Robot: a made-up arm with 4 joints.
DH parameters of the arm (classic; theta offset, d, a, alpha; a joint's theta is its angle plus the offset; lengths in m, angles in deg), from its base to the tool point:
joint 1: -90 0.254 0.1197 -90
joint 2: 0 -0.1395 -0.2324 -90
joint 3: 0 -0.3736 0.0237 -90
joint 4: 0 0.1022 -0.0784 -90
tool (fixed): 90 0.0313 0 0
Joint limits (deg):
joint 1: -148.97..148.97
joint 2: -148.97..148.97
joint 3: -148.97..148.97
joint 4: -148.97..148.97
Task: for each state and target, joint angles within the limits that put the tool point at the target. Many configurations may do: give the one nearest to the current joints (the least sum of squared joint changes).
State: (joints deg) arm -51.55 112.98 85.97 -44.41
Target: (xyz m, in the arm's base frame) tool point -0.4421 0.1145 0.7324
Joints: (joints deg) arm -81.62 68.07 84.46 -71.47
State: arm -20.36 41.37 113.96 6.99
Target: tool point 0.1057 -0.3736 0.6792
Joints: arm 22.13 68.26 118.33 0.12
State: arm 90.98 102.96 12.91 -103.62
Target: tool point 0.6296 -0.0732 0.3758
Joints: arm 106.98 97.34 10.99 -104.40
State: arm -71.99 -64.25 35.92 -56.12
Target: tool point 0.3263 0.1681 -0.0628
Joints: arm -88.72 -87.18 59.40 -23.47
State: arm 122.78 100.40 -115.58 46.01
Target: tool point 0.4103 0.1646 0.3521
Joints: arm 124.53 97.72 -119.30 89.25
